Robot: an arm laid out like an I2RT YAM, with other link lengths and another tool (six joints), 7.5 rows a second.
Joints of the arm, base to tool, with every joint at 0 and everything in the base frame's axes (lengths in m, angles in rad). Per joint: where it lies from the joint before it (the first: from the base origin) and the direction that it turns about. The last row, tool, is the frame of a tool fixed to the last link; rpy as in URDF.
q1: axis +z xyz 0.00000 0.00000 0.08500
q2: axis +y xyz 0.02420 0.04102 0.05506
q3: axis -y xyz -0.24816 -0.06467 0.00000
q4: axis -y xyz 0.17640 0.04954 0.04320
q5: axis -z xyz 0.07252 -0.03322 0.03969
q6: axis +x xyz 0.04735 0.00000 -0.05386
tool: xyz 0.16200 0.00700 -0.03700 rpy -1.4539 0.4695 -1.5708
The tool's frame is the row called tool.
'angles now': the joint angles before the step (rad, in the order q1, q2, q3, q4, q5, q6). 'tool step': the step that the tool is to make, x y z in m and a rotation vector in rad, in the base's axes. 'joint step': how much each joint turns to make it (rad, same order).
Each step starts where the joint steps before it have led.
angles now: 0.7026, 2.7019, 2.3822, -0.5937, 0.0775, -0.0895
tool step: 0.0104, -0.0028, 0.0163, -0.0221, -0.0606, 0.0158
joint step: 0.0000, -0.0259, 0.0020, 0.0085, 0.0338, -0.0476
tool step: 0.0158, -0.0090, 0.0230, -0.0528, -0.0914, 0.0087
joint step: -0.0001, -0.0318, 0.0094, 0.0050, 0.0692, -0.0727
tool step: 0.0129, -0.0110, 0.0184, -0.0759, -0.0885, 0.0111
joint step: 0.0044, -0.0276, -0.0092, 0.0186, 0.0790, -0.0862
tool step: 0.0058, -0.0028, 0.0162, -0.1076, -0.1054, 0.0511
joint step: 0.0280, -0.0416, -0.0742, 0.0797, 0.0882, -0.1300
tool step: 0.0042, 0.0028, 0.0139, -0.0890, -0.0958, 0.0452
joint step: 0.0298, -0.0260, -0.0624, 0.0898, 0.0745, -0.1167
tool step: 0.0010, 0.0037, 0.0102, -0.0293, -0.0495, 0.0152
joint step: 0.0175, -0.0164, -0.0290, 0.0473, 0.0365, -0.0463
